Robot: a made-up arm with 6 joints.
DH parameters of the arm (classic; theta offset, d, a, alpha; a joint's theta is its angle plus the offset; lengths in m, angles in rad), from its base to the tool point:
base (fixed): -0.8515 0 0.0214 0
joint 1: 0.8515 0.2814 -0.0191 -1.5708
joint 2: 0.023 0 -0.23 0
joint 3: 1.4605 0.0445 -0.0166 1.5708
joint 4: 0 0.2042 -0.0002 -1.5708
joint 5: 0 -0.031 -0.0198 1.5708
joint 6: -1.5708 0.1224 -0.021 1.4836
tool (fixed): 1.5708 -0.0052 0 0
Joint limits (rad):
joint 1: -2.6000..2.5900
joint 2: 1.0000..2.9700
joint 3: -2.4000..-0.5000
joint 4: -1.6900..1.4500
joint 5: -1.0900..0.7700
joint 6: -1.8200..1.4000
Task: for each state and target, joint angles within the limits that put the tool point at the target. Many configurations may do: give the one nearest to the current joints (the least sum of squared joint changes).
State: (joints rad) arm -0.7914 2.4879 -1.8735 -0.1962 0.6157 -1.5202
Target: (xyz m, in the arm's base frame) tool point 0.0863 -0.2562 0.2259
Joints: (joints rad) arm -1.2396 2.0781 -1.1617 -0.2358 0.7700 -1.5268
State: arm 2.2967 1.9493 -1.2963 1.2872 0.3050 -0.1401
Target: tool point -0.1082 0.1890 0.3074
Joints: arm 1.9321 1.5431 -0.7631 1.2675 0.1042 -0.1332
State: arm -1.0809 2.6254 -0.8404 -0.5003 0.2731 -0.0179
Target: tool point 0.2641 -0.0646 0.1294
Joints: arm -0.3491 2.3552 -0.9348 -0.5351 0.0626 0.0267
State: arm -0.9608 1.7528 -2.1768 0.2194 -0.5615 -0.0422
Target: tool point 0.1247 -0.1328 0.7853
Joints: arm -0.9454 1.6577 -2.3543 0.1799 -0.5240 -0.0409
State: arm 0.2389 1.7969 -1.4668 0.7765 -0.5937 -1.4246
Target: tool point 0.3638 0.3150 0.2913
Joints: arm 0.7730 2.5923 -2.0589 0.6099 -0.3876 -1.3702
